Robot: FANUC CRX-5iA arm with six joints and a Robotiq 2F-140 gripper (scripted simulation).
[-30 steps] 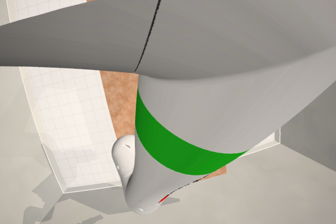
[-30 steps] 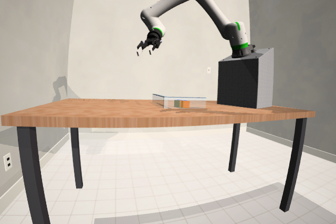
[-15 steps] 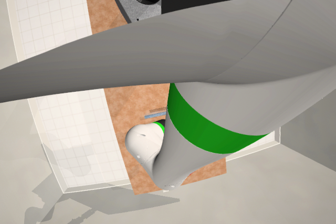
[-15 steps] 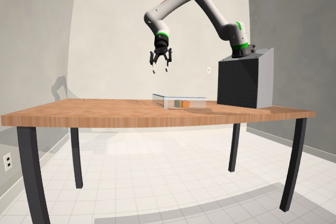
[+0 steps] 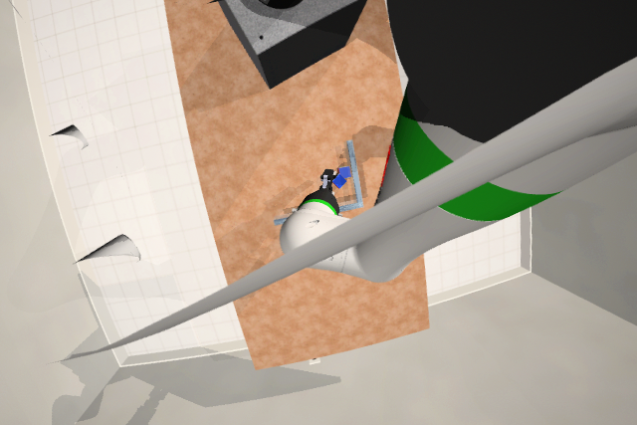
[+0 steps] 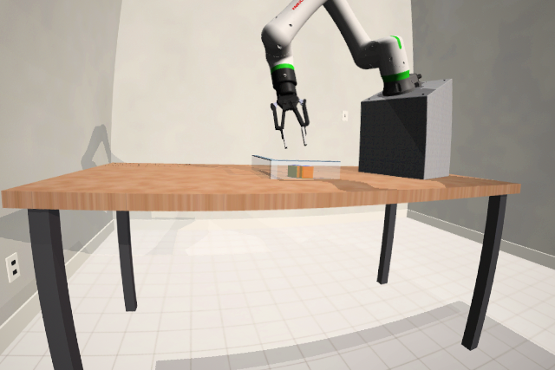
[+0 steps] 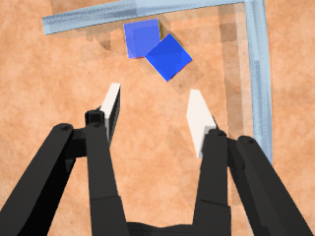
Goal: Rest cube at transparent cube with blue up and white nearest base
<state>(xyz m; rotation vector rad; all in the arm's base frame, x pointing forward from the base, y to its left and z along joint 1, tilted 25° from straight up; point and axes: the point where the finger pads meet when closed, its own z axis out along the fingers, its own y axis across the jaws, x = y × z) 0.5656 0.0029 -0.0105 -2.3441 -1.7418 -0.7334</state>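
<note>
The transparent cube lies 11 cm below my hand, 7 cm to the left of it and 1 cm behind it.
</note>
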